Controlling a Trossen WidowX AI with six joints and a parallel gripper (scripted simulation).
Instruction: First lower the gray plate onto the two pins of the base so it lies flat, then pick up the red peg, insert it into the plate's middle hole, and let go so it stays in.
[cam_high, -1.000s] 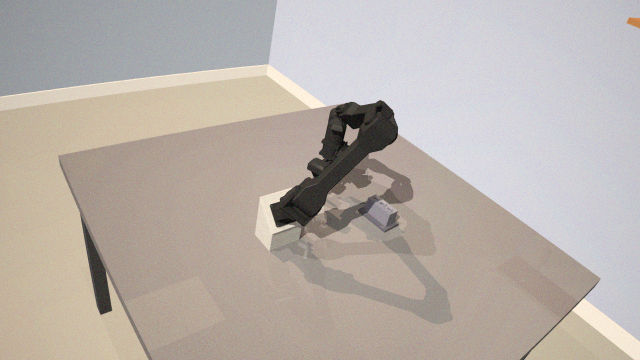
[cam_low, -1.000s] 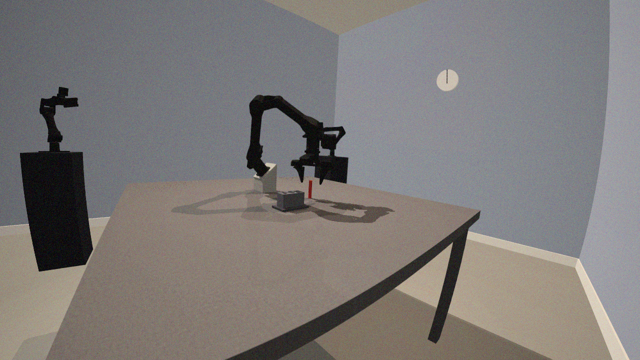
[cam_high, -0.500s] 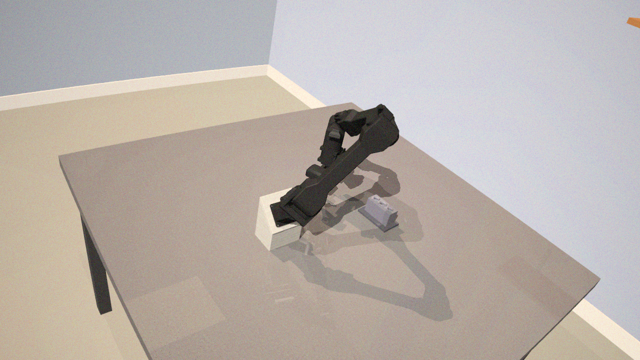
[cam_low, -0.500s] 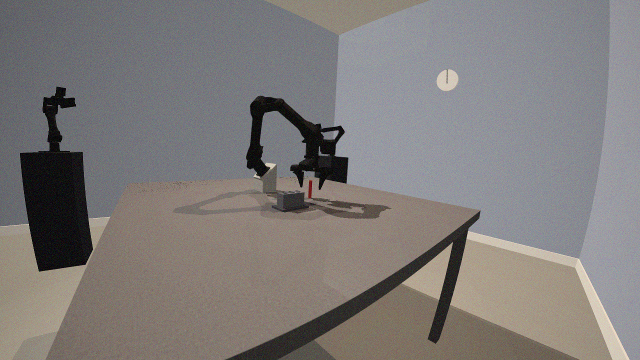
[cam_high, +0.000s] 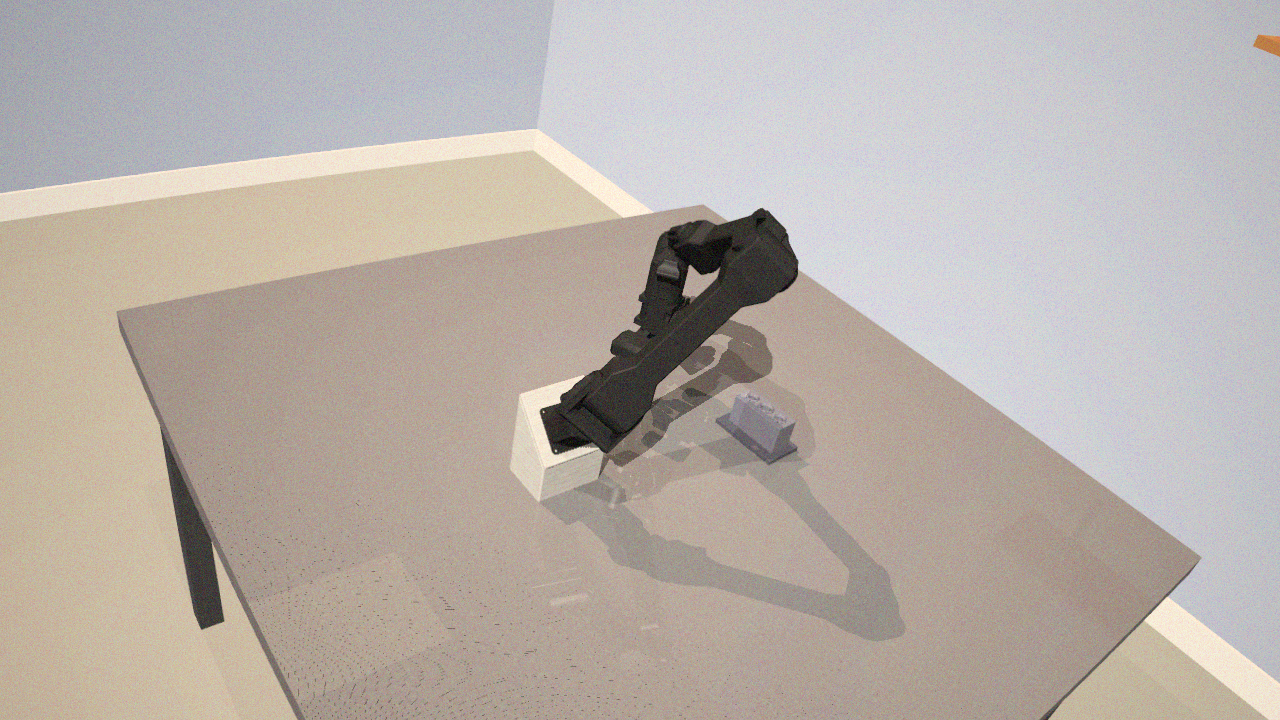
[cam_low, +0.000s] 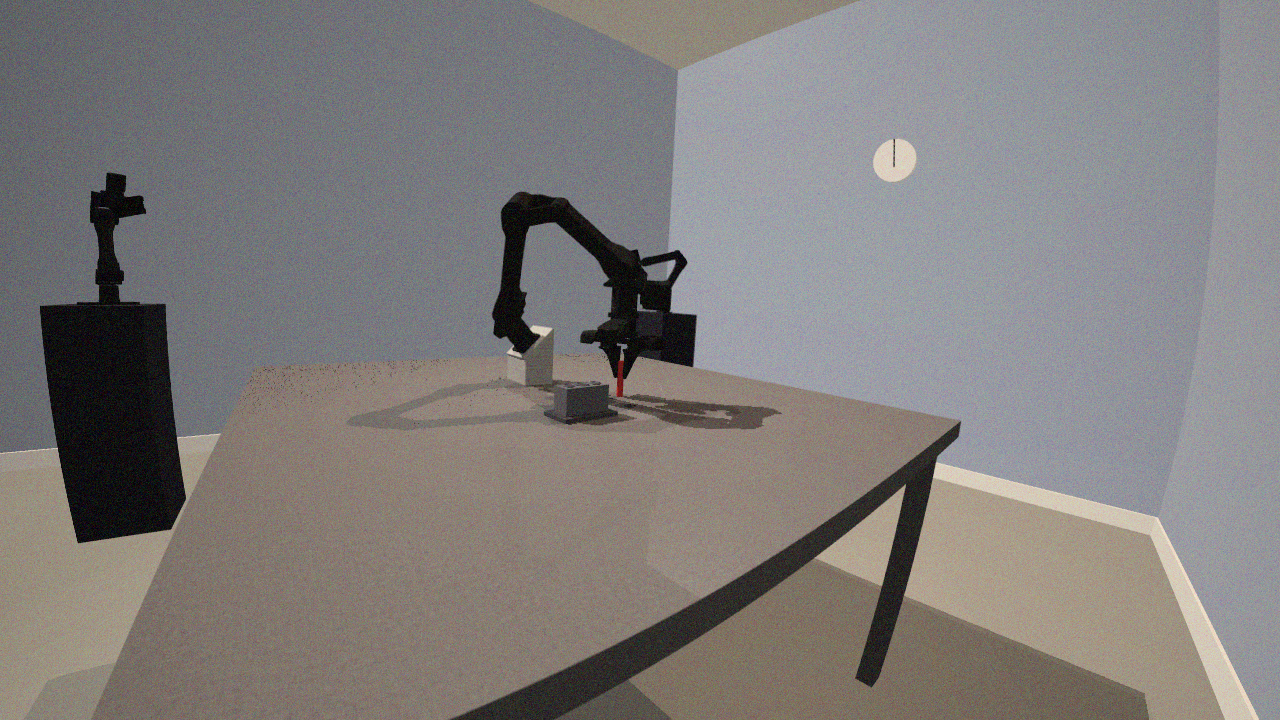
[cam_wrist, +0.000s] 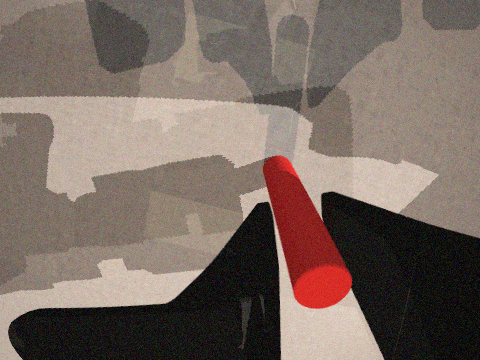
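Right now the gray plate is 17 cm to the right of my gripper tip and 11 cm ahead of it. From my gripper tip the other things lie so: red peg right at my gripper tip; then dark base 17 cm to the right, 11 cm ahead, 3 cm below.
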